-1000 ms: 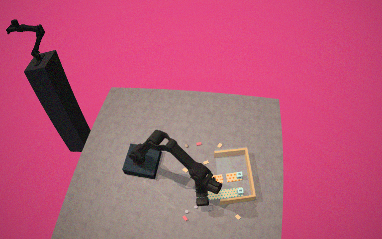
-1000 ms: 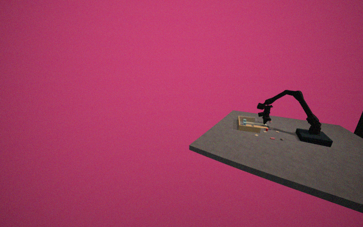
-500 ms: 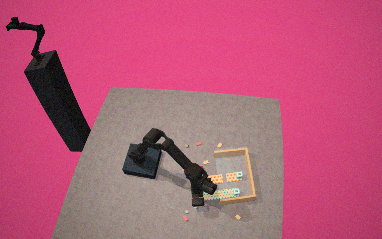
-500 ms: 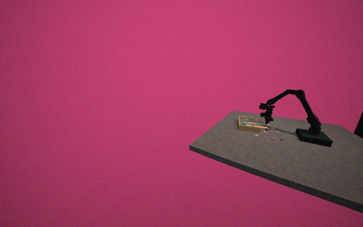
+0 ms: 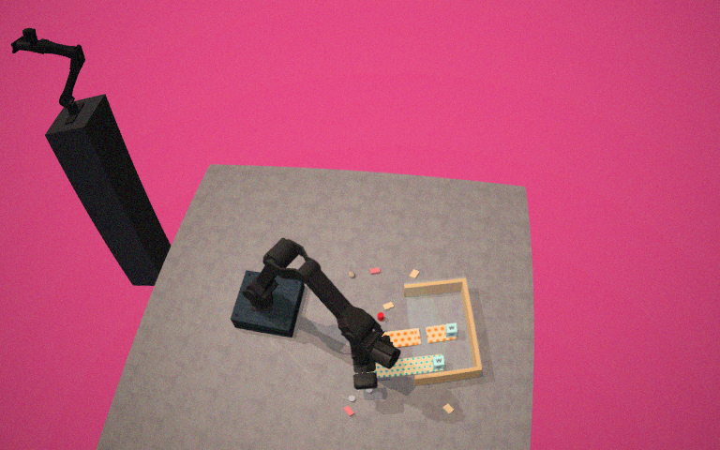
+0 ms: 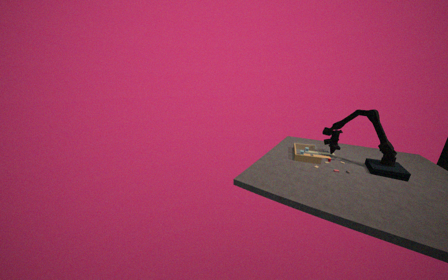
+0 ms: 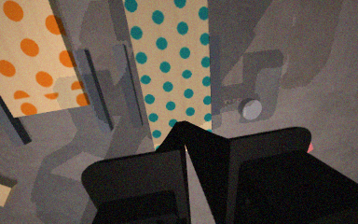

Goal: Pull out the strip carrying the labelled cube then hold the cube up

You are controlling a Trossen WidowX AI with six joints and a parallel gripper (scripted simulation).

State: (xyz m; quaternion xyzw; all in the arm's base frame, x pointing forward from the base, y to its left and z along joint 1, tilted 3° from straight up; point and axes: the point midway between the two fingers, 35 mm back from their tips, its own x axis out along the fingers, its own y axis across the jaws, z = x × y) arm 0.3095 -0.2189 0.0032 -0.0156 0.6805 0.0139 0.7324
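Now: the strip 100 mm to the left of my gripper tip and 90 mm ahead of it.
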